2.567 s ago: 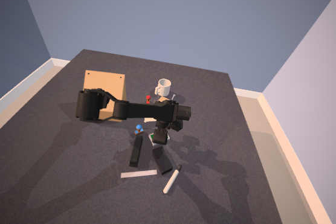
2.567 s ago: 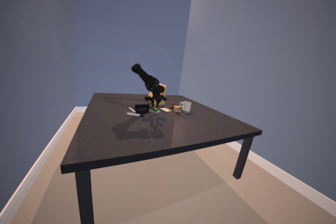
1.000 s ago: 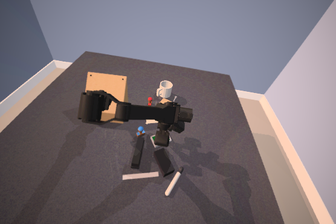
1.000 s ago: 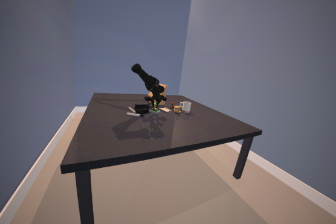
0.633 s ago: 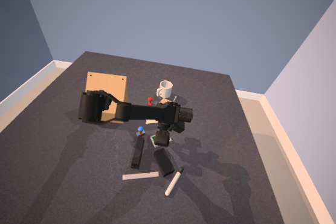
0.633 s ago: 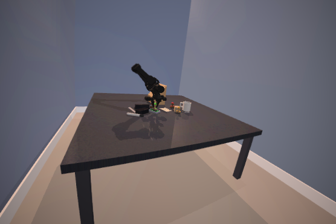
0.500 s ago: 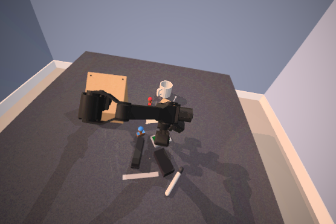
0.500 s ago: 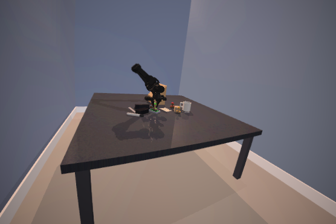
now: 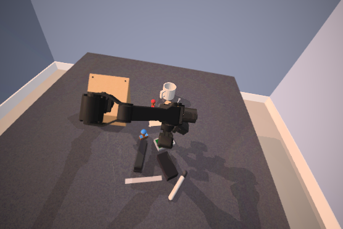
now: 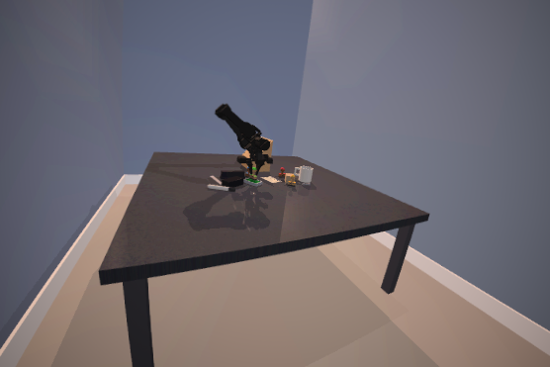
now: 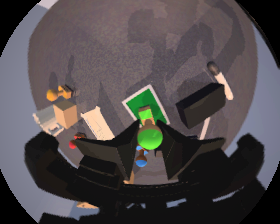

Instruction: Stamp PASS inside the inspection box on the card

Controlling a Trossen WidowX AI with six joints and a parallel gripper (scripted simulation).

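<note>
Now: gripper tip 4 cm above the green ink pad. Also, from my gripper tip: black box (12 cm to the right, 4 cm ahead, 3 cm below); then green-knobbed stamp (right at my gripper tip); then blue-knobbed stamp (11 cm behind, 3 cm below).
</note>
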